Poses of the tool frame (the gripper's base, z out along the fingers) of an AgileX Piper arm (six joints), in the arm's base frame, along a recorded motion.
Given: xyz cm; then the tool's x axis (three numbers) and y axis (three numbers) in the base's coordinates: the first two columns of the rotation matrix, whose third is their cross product.
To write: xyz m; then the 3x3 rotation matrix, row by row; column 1 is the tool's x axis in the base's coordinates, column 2 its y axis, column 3 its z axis. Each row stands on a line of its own. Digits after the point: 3 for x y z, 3 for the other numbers.
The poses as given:
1: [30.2, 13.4, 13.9, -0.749, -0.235, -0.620, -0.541, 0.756, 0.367]
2: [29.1, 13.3, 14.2, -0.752, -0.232, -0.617, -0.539, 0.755, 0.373]
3: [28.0, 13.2, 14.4, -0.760, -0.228, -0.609, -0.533, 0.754, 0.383]
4: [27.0, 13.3, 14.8, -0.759, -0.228, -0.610, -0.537, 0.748, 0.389]
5: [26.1, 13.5, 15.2, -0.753, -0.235, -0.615, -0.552, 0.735, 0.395]
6: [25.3, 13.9, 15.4, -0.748, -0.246, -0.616, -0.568, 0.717, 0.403]
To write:
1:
0.302, 0.134, 0.139
-0.749, -0.541, 0.382
-0.235, 0.756, 0.610
-0.620, 0.367, -0.693

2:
0.291, 0.133, 0.142
-0.752, -0.539, 0.379
-0.232, 0.755, 0.613
-0.617, 0.373, -0.693

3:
0.280, 0.132, 0.144
-0.760, -0.533, 0.372
-0.228, 0.754, 0.616
-0.609, 0.383, -0.695

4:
0.270, 0.133, 0.148
-0.759, -0.537, 0.368
-0.228, 0.748, 0.623
-0.610, 0.389, -0.690

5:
0.261, 0.135, 0.152
-0.753, -0.552, 0.359
-0.235, 0.735, 0.637
-0.615, 0.395, -0.683

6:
0.253, 0.139, 0.154
-0.748, -0.568, 0.343
-0.246, 0.717, 0.651
-0.616, 0.403, -0.676

